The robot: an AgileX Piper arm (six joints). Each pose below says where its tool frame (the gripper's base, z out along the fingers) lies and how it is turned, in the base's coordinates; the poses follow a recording.
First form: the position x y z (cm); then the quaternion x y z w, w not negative.
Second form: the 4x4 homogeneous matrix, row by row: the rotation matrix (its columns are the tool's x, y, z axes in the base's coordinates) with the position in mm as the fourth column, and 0 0 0 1 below. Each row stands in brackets. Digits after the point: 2 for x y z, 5 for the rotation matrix.
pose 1, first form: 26.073, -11.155, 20.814, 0.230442, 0.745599, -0.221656, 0.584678
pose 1, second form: [[-0.21010, 0.60283, 0.76971, 260.73], [0.08444, 0.79553, -0.60000, -111.55], [-0.97403, -0.06106, -0.21804, 208.14], [0, 0, 0, 1]]
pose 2, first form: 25.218, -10.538, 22.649, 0.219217, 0.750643, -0.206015, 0.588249
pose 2, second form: [[-0.21181, 0.57148, 0.79281, 252.18], [0.08673, 0.81900, -0.56720, -105.38], [-0.97345, -0.05138, -0.22304, 226.49], [0, 0, 0, 1]]
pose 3, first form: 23.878, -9.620, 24.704, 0.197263, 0.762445, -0.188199, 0.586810
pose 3, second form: [[-0.23348, 0.52168, 0.82057, 238.78], [0.07993, 0.85134, -0.51849, -96.20], [-0.96907, -0.05547, -0.24047, 247.04], [0, 0, 0, 1]]
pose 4, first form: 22.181, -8.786, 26.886, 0.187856, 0.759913, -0.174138, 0.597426
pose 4, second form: [[-0.21558, 0.49358, 0.84256, 221.81], [0.07744, 0.86877, -0.48912, -87.86], [-0.97341, -0.04020, -0.22552, 268.86], [0, 0, 0, 1]]
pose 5, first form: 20.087, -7.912, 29.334, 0.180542, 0.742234, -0.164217, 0.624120
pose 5, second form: [[-0.15576, 0.47299, 0.86719, 200.87], [0.06303, 0.88087, -0.46913, -79.12], [-0.98578, -0.01842, -0.16701, 293.34], [0, 0, 0, 1]]
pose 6, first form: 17.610, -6.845, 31.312, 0.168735, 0.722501, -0.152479, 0.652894
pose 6, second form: [[-0.09052, 0.44293, 0.89198, 176.10], [0.04472, 0.89656, -0.44066, -68.45], [-0.99489, 0.00000, -0.10096, 313.12], [0, 0, 0, 1]]
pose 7, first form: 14.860, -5.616, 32.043, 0.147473, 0.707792, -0.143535, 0.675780
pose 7, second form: [[-0.04314, 0.40276, 0.91429, 148.60], [0.01476, 0.91530, -0.40250, -56.16], [-0.99896, -0.00387, -0.04544, 320.43], [0, 0, 0, 1]]
